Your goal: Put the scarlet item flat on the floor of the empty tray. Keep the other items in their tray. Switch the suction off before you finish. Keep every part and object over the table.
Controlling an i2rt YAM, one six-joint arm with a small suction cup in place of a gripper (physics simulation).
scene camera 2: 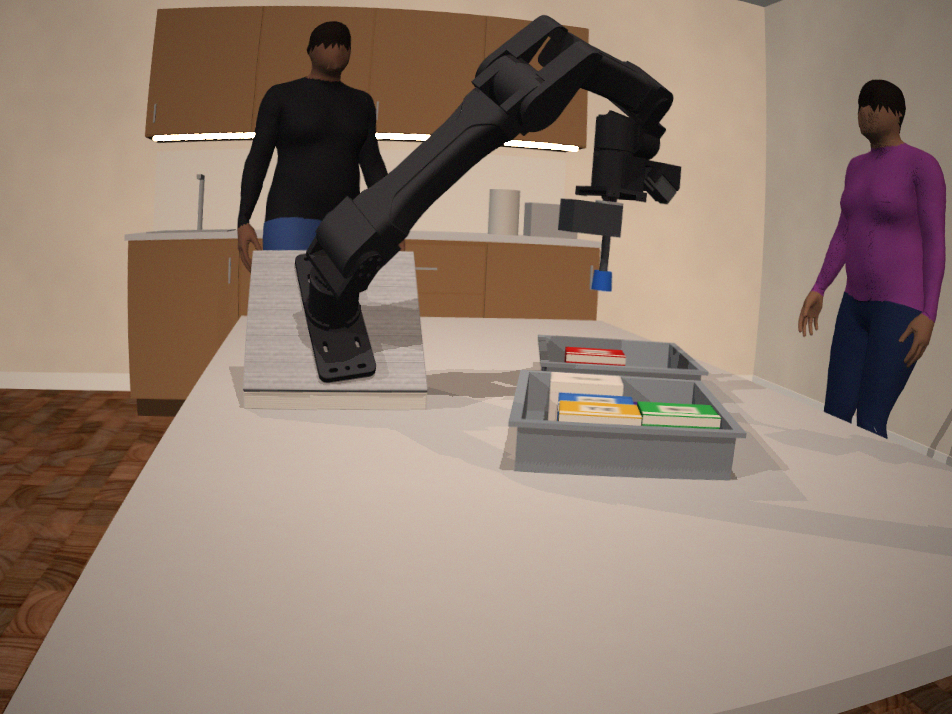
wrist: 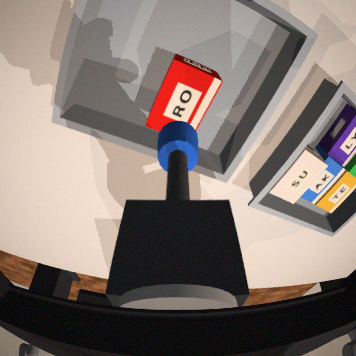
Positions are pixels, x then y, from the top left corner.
A scarlet box shows in scene camera 2 and in the wrist view. A grey tray shows in scene camera 2 (650, 359) and in the wrist view (112, 66). The same spot on the scarlet box: (wrist: 188, 87) is (scene camera 2: 608, 352).
